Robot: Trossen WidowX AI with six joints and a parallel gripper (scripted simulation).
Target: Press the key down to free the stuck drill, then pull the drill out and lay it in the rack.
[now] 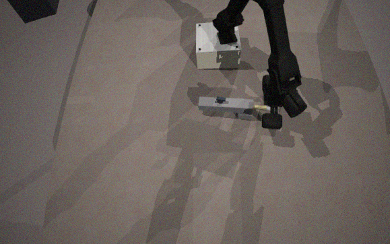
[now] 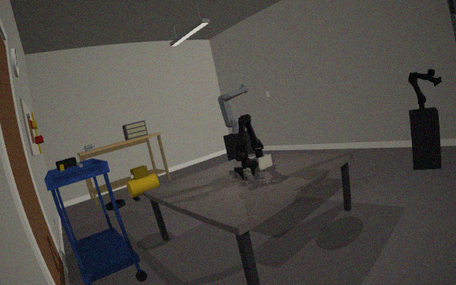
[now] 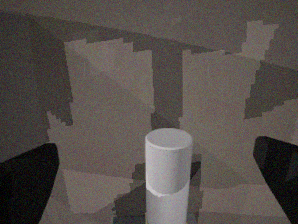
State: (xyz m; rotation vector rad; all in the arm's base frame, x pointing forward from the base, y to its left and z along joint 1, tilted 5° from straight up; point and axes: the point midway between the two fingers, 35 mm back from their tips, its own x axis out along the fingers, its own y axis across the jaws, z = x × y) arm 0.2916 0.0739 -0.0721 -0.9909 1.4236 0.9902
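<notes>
Right now my gripper tip is 40 mm to the left of the drill, 30 mm below it and 10 mm past it. The rest, counted from my gripper tip: dark blue T-shaped key (160 mm to the right, 50 mm behind, 30 mm above); grey fixture (130 mm to the right, 40 mm behind, 20 mm above).
</notes>
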